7 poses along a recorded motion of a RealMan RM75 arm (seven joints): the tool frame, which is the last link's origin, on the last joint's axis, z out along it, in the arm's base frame.
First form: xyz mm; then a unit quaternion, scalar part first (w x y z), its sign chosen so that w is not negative.
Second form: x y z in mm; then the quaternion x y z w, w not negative. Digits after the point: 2 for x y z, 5 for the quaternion.
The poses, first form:
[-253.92 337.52 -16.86 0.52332 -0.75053 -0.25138 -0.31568]
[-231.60 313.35 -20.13 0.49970 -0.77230 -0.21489 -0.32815]
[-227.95 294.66 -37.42 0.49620 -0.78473 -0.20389 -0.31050]
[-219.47 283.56 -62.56 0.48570 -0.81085 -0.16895 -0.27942]
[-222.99 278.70 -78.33 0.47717 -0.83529 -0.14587 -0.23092]
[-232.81 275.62 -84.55 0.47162 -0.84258 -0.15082 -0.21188]
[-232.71 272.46 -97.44 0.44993 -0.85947 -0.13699 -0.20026]
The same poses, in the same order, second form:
[-253.92 337.52 -16.86 -0.75053 -0.25138 -0.31568 0.52332]
[-231.60 313.35 -20.13 -0.77230 -0.21489 -0.32815 0.49970]
[-227.95 294.66 -37.42 -0.78473 -0.20389 -0.31050 0.49620]
[-219.47 283.56 -62.56 -0.81085 -0.16895 -0.27942 0.48570]
[-222.99 278.70 -78.33 -0.83529 -0.14587 -0.23092 0.47717]
[-232.81 275.62 -84.55 -0.84258 -0.15082 -0.21188 0.47162]
[-232.71 272.46 -97.44 -0.85947 -0.13699 -0.20026 0.44993]

